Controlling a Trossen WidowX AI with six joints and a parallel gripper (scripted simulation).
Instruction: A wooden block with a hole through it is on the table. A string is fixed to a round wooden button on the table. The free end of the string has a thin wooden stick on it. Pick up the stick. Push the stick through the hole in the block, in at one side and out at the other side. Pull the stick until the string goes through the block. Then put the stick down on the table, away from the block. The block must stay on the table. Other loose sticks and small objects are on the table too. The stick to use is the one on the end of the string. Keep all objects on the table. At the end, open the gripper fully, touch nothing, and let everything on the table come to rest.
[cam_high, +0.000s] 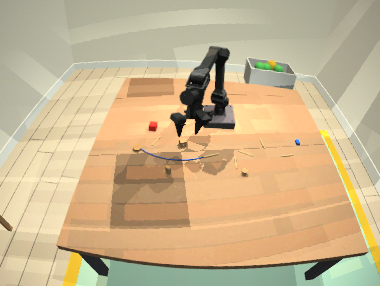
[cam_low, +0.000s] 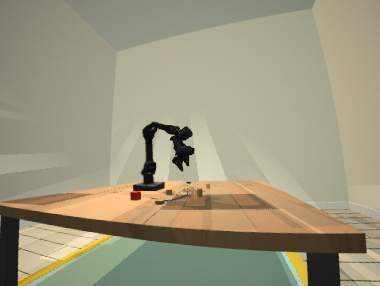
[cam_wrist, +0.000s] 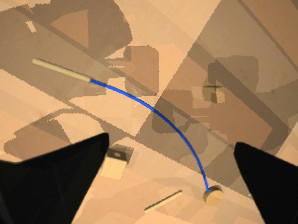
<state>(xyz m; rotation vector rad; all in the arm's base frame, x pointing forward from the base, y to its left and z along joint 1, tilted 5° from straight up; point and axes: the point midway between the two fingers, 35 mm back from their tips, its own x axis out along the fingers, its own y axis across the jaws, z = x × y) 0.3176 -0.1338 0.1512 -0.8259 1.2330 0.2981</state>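
The wooden block lies 12 cm below my gripper tip, 9 cm behind it and 3 cm to the right of it. Round my gripper tip: round wooden button 24 cm to the right, 13 cm below, 3 cm behind; then thin wooden stick 14 cm below, 10 cm to the left, 3 cm behind; then red cube 19 cm to the right, 19 cm behind, 12 cm below.
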